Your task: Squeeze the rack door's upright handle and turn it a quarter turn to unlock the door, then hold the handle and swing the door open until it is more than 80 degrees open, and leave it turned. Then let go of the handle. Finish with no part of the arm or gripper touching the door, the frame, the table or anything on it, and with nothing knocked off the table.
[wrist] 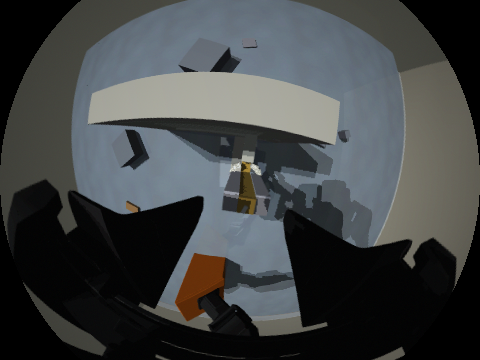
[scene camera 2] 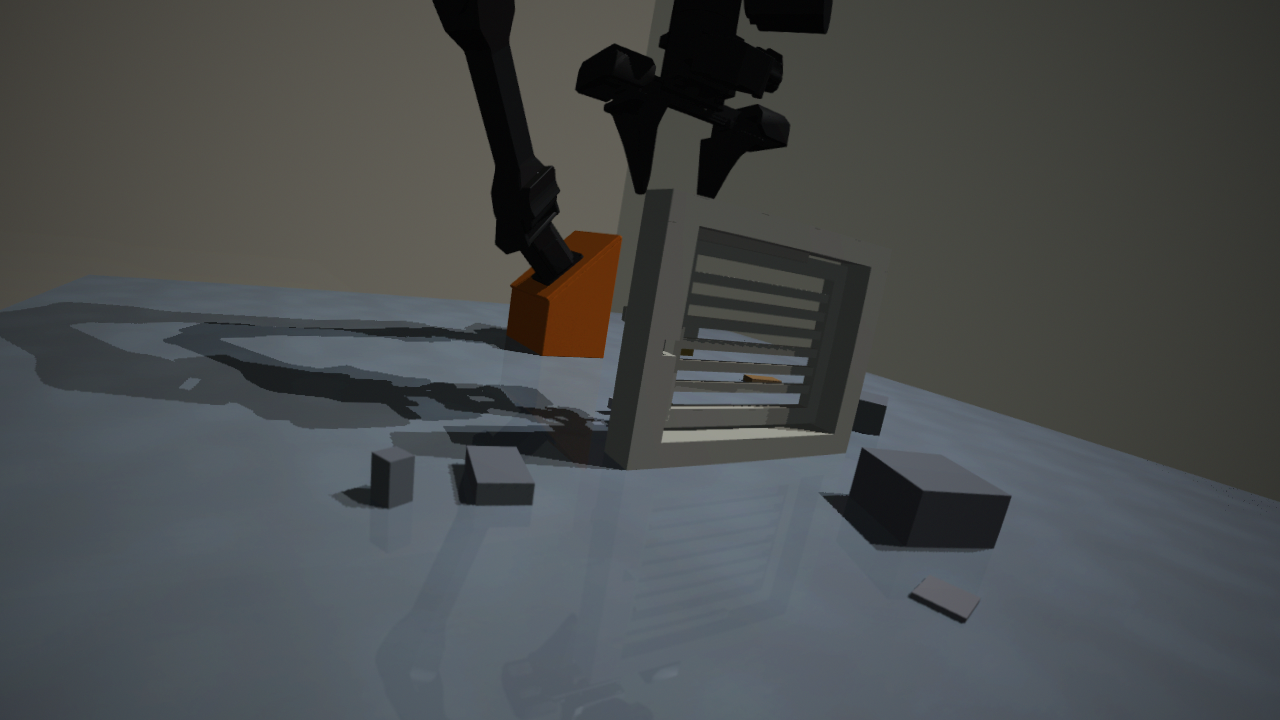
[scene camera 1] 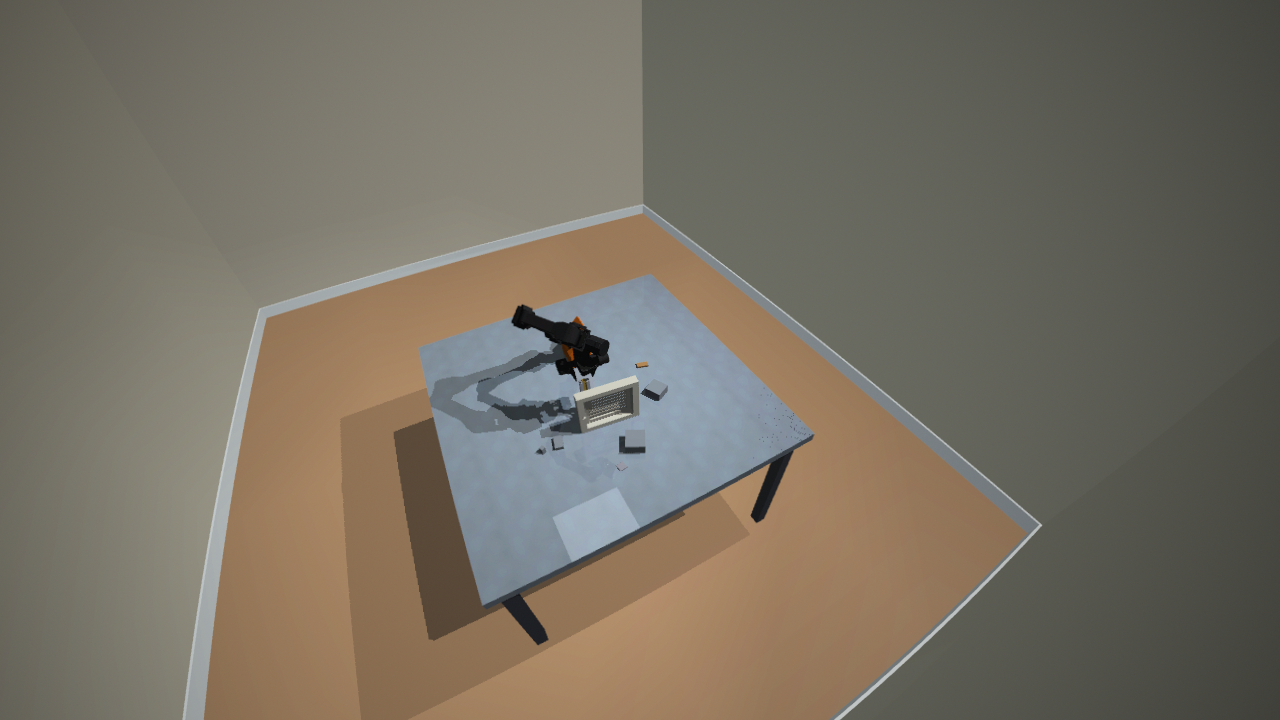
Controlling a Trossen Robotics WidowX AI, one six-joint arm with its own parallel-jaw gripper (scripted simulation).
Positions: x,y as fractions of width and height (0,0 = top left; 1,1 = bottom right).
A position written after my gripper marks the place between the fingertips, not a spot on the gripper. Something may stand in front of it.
My gripper shows in the wrist view (0.51,0.58), in scene camera 2 (0.53,0.28) and in scene camera 1 (0.46,0.53).
